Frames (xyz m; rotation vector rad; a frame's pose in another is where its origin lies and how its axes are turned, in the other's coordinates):
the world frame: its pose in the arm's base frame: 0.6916 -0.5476 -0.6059 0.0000 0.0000 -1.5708
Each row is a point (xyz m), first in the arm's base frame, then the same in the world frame.
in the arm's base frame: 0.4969 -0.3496 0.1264
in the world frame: -0.1980 -0.1947 0.7323
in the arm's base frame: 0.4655 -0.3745 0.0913
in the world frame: -0.1731 -0.2261 0.6972
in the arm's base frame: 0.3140 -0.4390 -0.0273
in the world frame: -0.1086 -0.3776 0.5786
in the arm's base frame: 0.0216 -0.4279 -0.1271
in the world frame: -0.1197 -0.6700 0.4788
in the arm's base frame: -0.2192 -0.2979 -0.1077
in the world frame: -0.2497 -0.9108 0.4982
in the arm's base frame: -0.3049 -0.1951 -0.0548
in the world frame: -0.3525 -0.9965 0.5511
